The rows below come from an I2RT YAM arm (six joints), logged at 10 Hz.
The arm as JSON. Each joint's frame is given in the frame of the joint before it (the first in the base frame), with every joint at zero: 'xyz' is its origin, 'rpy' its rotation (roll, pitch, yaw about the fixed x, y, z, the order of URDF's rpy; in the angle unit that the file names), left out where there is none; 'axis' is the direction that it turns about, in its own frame. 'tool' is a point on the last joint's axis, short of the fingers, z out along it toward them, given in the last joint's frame.
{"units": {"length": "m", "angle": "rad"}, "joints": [
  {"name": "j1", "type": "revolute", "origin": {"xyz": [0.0, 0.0, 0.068]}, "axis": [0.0, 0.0, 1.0]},
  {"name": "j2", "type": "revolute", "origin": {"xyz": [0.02, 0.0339, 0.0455], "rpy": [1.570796, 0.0, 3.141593]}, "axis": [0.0, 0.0, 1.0]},
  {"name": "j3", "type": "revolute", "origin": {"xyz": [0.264, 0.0, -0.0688], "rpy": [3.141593, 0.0, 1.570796]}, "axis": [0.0, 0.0, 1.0]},
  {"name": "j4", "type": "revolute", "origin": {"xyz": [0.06, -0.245, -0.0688]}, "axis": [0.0, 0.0, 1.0]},
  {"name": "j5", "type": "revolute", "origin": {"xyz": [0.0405, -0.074, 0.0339], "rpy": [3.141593, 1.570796, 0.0]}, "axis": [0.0, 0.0, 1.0]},
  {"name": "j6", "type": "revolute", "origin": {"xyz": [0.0, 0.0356, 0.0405], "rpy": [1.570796, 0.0, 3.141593]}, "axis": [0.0, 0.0, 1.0]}
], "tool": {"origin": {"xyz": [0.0, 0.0, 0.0], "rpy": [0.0, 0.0, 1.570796]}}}
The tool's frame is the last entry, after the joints.
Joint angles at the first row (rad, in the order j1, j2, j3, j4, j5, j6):
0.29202 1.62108 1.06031 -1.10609 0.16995 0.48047
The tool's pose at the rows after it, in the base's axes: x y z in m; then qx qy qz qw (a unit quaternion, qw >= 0):
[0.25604, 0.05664, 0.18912, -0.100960, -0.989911, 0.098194, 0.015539]
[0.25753, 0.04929, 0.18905, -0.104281, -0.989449, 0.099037, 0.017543]
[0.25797, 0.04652, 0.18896, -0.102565, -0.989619, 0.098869, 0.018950]
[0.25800, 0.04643, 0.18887, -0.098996, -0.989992, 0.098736, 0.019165]
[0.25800, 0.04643, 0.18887, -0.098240, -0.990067, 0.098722, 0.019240]
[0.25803, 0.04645, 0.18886, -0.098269, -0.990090, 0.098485, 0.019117]
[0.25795, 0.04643, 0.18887, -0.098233, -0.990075, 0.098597, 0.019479]
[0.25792, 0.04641, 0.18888, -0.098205, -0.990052, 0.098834, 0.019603]
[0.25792, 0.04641, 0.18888, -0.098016, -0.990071, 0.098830, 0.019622]
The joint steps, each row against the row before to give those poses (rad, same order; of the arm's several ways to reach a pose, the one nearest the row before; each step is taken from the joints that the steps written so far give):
-0.05074 0.00001 -0.00001 -0.00036 0.00457 -0.02747
-0.02824 0.00000 -0.00036 0.00036 0.00268 -0.02137
-0.01069 0.00000 -0.00040 0.00002 0.00000 -0.01412
-0.00036 0.00000 -0.00035 0.00073 -0.00001 -0.00761
0.00001 0.00000 0.00000 0.00000 0.00001 -0.00153
0.00000 -0.00002 -0.00004 0.00040 -0.00039 0.00000
-0.00002 -0.00001 0.00000 -0.00077 0.00001 -0.00001
0.00000 0.00003 0.00005 -0.00040 0.00038 0.00000
0.00000 0.00000 0.00000 0.00000 0.00000 -0.00038

